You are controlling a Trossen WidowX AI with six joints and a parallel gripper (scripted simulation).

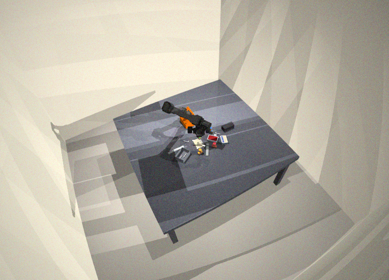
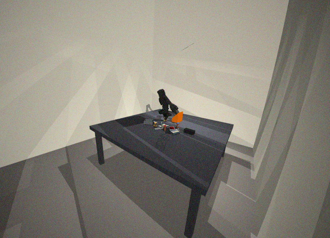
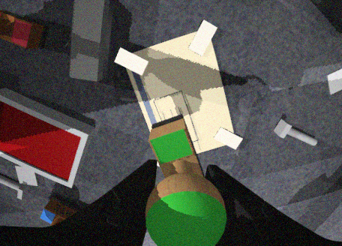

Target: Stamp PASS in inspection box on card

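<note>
Now: gripper tip 120 mm short of the yellow-topped stamp, 60 mm to the left of it and 60 mm above it. Also, from my gripper tip: grey bar: 120 mm ahead, 10 mm to the left, 70 mm below; green-topped PASS stamp: right at my gripper tip; cream card: 10 mm ahead, 10 mm to the right, 80 mm below.
</note>
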